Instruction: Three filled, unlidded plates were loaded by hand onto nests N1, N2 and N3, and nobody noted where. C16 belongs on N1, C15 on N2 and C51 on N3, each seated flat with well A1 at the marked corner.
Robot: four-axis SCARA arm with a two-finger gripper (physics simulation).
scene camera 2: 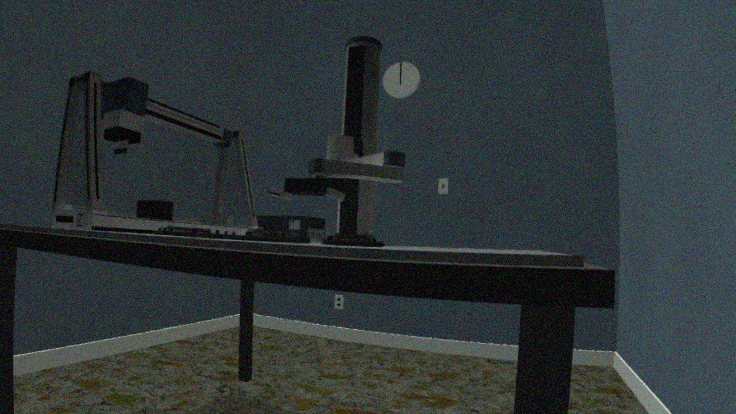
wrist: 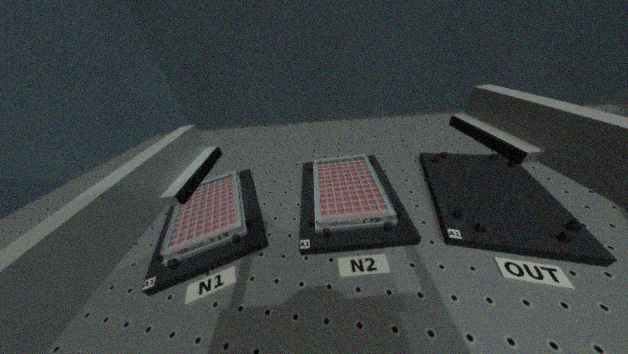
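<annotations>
You can see the gripper in scene camera 2, and the wrist view shows it as well. On the gripper, (scene camera 2: pixel 272 191) and (wrist: pixel 489 116) are the same spot.
</annotations>
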